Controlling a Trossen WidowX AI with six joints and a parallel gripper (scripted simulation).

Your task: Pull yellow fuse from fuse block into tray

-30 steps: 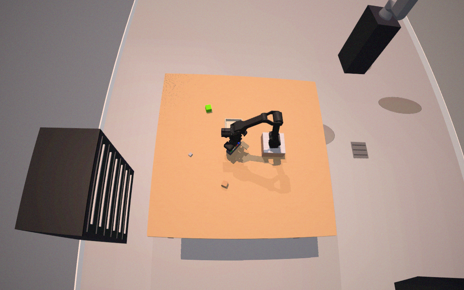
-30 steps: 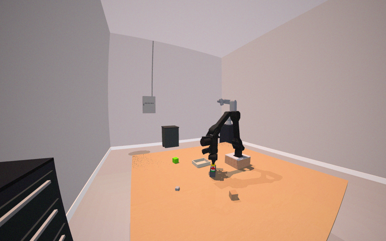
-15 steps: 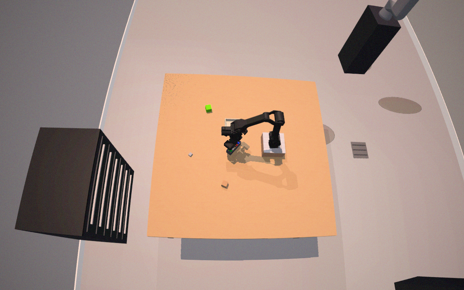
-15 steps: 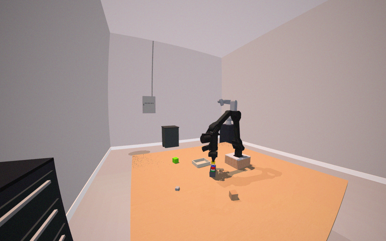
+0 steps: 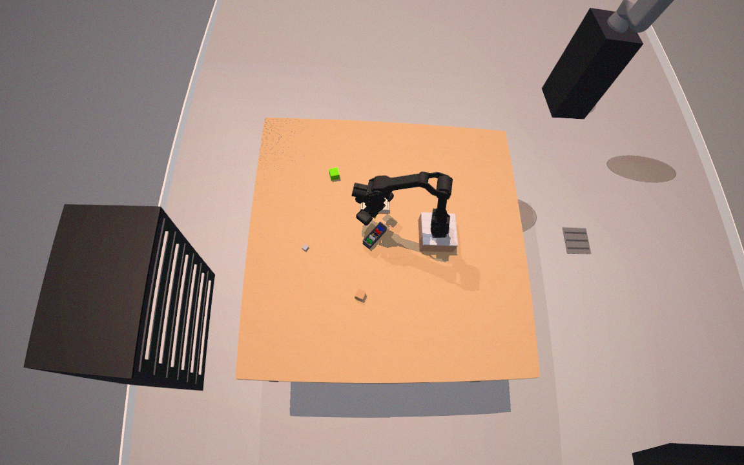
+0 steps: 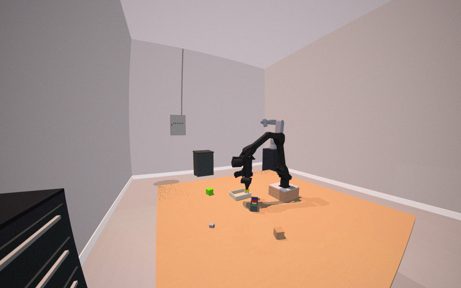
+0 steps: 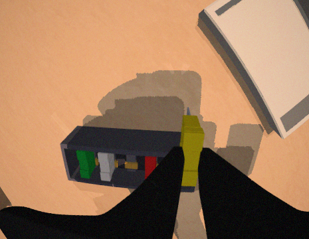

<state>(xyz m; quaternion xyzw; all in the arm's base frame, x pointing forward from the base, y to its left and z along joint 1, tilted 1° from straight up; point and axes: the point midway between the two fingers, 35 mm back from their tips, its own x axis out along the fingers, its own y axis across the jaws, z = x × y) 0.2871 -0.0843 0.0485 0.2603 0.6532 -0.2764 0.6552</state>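
My gripper tip is now 2 cm past the pale tray, 11 cm to the left of it and 9 cm above it. The rest, counted from my gripper tip: blue fuse 4 cm behind, 4 cm to the left, 7 cm below; then yellow fuse 1 cm below; then red fuse 2 cm behind, 5 cm to the left, 7 cm below.
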